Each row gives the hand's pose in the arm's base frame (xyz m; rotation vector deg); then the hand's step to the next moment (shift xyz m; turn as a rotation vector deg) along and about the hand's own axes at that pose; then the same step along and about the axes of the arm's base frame.
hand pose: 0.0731 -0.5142 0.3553 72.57 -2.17 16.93
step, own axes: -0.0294 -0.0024 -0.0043 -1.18 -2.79 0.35
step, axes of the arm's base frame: -0.0283 -0.0024 -0.0091 -0.42 -1.31 -2.72
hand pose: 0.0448 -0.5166 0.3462 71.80 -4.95 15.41
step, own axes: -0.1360 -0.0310 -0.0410 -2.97 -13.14 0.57
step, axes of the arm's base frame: -0.1270 0.0090 -0.0703 0.44 -4.75 -12.61
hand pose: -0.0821 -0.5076 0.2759 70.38 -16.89 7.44
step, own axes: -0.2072 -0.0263 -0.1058 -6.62 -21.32 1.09
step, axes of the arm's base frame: -0.1750 0.1032 -0.1164 -1.04 -7.75 -20.94
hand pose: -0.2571 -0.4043 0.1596 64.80 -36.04 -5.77
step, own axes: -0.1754 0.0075 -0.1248 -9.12 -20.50 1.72
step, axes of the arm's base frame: -0.0819 0.1718 -0.1009 -3.61 -6.94 -21.10
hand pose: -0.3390 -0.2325 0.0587 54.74 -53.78 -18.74
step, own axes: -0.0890 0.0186 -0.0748 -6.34 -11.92 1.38
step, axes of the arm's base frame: 0.0056 0.1063 -0.0502 -3.01 -3.61 -12.73
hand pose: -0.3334 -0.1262 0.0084 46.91 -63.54 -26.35
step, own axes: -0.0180 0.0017 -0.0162 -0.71 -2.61 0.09
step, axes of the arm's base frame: 0.0076 0.0192 -0.0128 -0.19 -1.19 -2.42
